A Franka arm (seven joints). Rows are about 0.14 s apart.
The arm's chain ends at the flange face. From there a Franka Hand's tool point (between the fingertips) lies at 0.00 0.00 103.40 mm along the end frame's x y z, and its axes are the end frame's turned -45 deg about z.
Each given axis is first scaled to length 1.
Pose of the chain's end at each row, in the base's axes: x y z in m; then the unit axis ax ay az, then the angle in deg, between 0 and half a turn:
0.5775 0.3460 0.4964 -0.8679 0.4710 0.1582 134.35
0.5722 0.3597 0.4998 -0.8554 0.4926 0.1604 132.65
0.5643 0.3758 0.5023 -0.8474 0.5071 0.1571 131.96
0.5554 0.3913 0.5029 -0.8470 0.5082 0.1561 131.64
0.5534 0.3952 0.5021 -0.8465 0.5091 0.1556 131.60
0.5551 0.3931 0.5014 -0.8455 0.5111 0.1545 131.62
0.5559 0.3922 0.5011 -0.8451 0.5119 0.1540 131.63
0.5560 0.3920 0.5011 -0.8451 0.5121 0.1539 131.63
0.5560 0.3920 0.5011 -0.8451 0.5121 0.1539 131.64
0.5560 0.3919 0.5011 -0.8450 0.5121 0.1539 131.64
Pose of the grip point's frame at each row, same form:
0.5882 0.4233 0.4285 -0.9944 0.1043 -0.0151 131.06
0.5859 0.4385 0.4342 -0.9914 0.1294 -0.0199 129.42
0.5803 0.4547 0.4374 -0.9890 0.1460 -0.0257 128.94
0.5719 0.4704 0.4384 -0.9887 0.1471 -0.0279 128.69
0.5701 0.4743 0.4376 -0.9886 0.1482 -0.0286 128.68
0.5721 0.4720 0.4368 -0.9882 0.1504 -0.0295 128.75
0.5731 0.4711 0.4365 -0.9880 0.1513 -0.0299 128.78
0.5732 0.4709 0.4365 -0.9880 0.1514 -0.0300 128.78
0.5732 0.4709 0.4365 -0.9880 0.1514 -0.0300 128.79
0.5732 0.4708 0.4365 -0.9880 0.1515 -0.0300 128.79

